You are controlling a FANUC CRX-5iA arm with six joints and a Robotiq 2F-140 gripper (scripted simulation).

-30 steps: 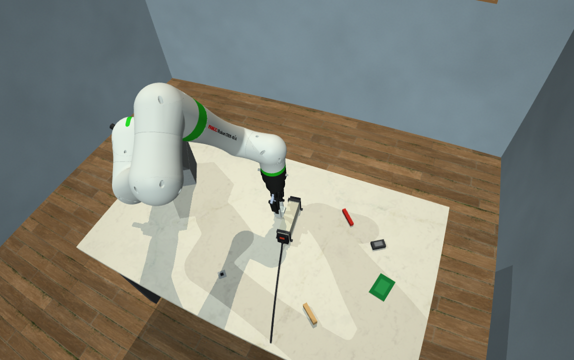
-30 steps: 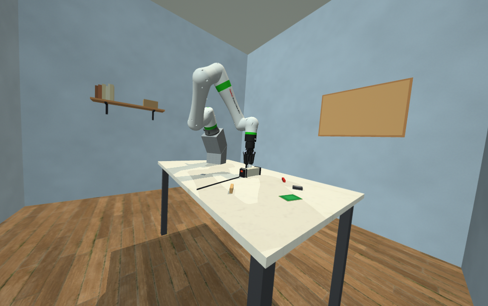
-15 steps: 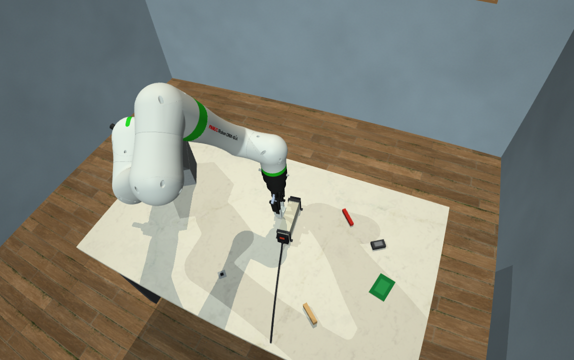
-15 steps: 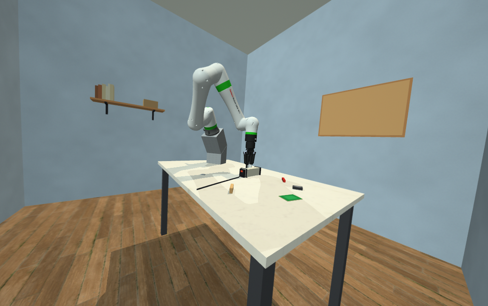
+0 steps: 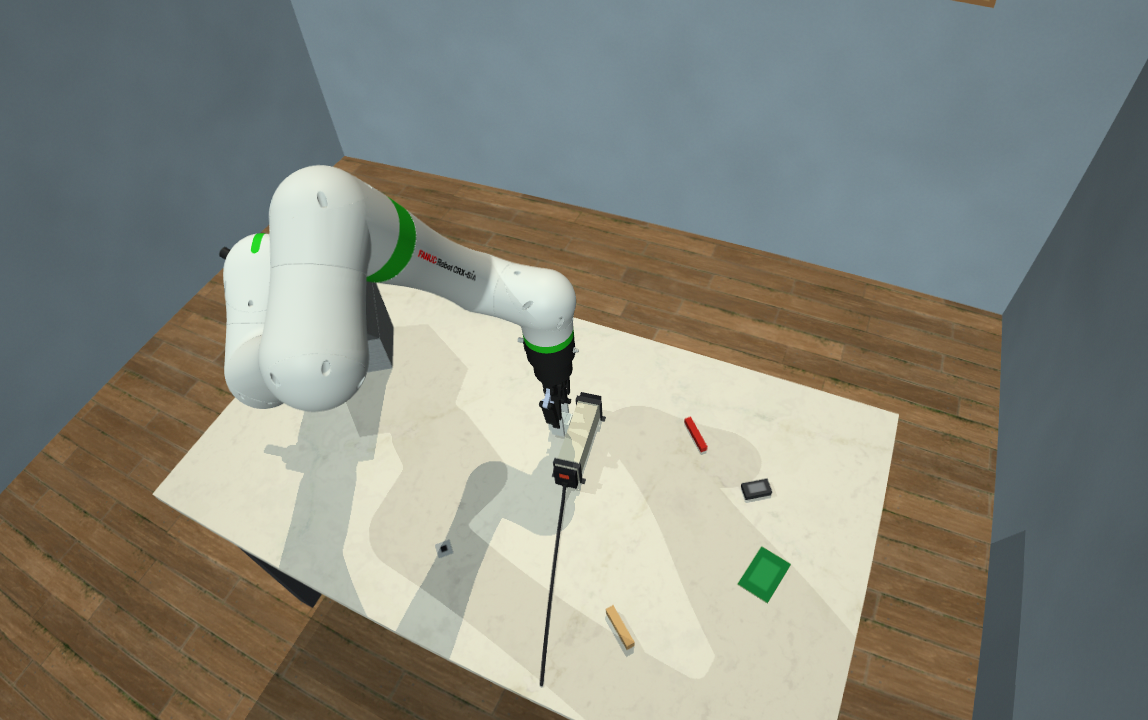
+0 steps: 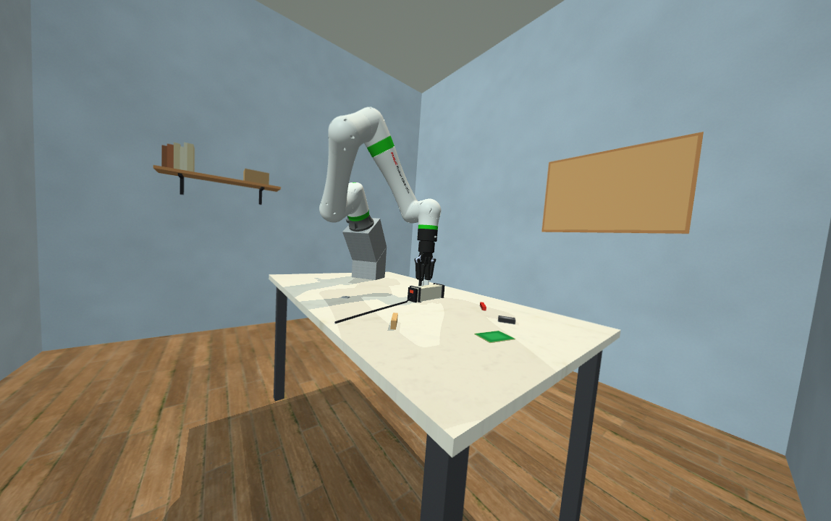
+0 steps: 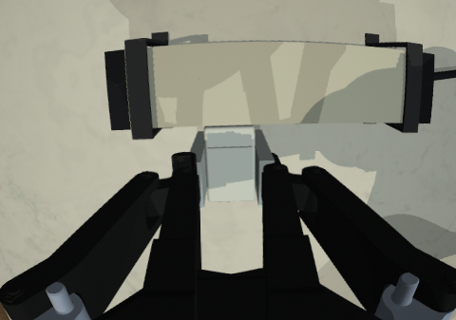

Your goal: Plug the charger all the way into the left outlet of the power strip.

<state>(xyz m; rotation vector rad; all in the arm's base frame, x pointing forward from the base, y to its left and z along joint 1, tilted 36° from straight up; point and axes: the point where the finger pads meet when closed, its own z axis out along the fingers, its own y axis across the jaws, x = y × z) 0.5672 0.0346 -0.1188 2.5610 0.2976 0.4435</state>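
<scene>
My gripper is now 1 cm short of the white charger and 1 cm above it. Also, from my hand: grey square tile 10 cm behind, 34 cm to the right, 4 cm below.
</scene>
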